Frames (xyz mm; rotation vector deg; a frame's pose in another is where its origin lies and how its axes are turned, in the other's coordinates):
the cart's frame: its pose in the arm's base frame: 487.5 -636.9 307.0 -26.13 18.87 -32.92
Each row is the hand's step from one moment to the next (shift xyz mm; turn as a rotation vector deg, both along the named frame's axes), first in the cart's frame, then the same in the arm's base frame.
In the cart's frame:
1: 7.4 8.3 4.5 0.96 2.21 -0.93
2: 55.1 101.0 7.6 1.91 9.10 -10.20
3: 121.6 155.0 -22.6 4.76 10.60 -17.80
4: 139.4 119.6 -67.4 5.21 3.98 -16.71
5: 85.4 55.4 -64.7 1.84 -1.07 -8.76
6: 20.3 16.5 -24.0 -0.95 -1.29 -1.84
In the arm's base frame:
1: 11.4 3.3 -1.6 1.35 0.79 -2.06
2: 91.6 45.4 -53.3 1.27 2.41 -13.53
3: 155.6 37.1 -117.2 1.01 -0.57 -21.23
4: 135.2 -14.0 -140.7 -1.11 -5.41 -17.08
5: 65.1 -29.4 -97.2 -2.69 -4.67 -7.23
6: 13.3 -7.2 -32.1 -2.10 -0.99 -0.76

